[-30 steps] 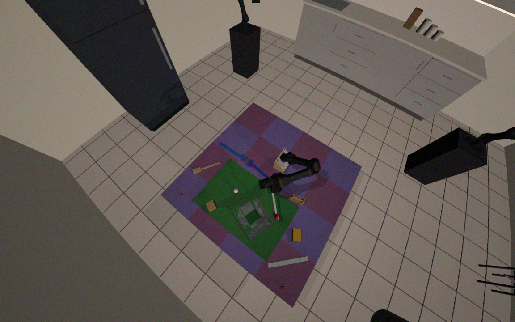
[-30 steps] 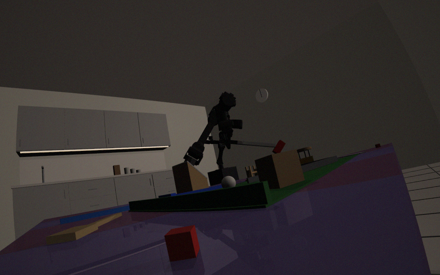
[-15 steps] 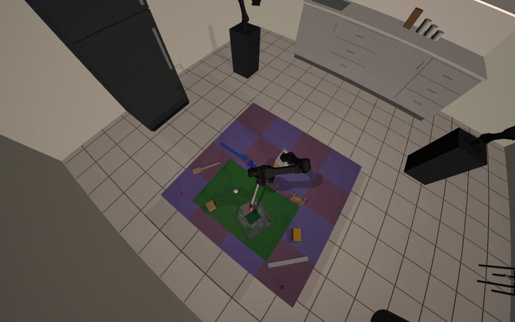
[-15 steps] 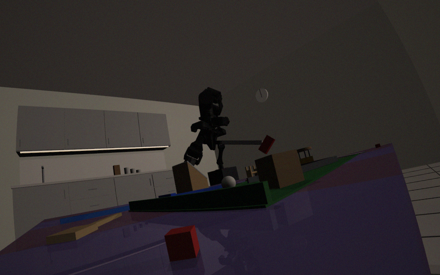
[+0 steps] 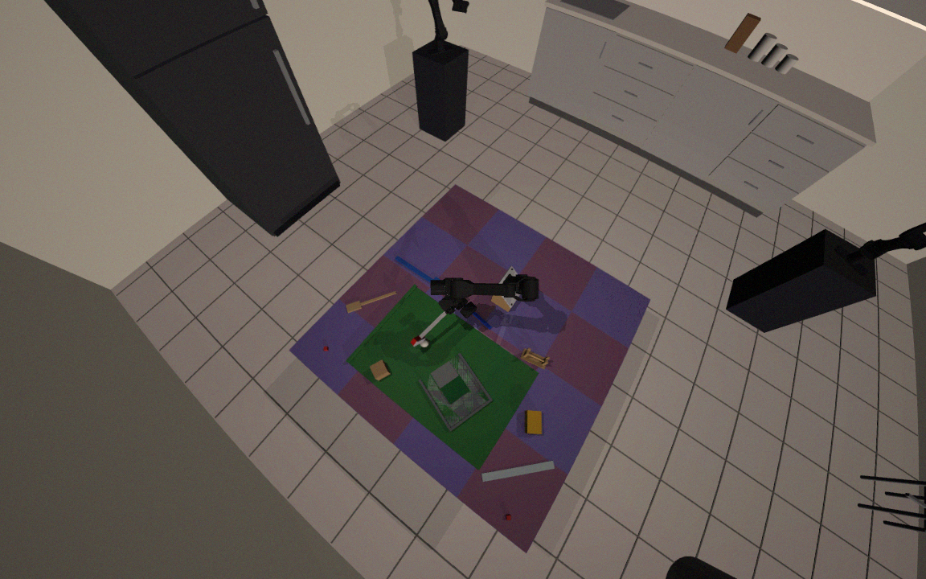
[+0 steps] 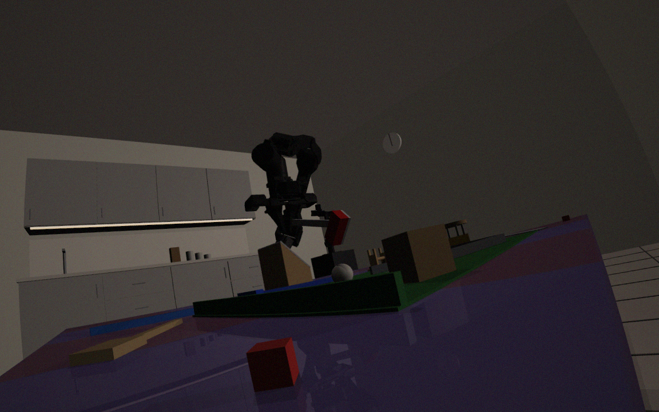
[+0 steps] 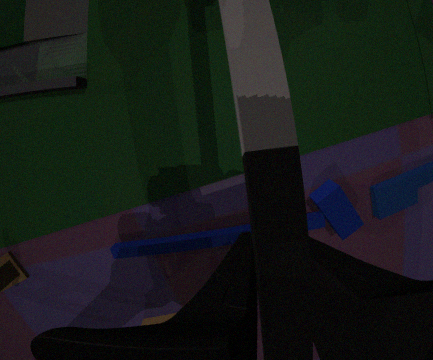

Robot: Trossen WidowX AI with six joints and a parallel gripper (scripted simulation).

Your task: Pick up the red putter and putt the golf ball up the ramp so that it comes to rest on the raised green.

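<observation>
The red putter is 11 cm ahead of my gripper tip and 2 cm to the right of it. Also, from my gripper tip: white golf ball (19 cm ahead, 3 cm to the right, 12 cm below); wooden frame (5 cm behind, 42 cm to the left, 12 cm below); tan block (41 cm ahead, 11 cm to the right, 12 cm below).
</observation>
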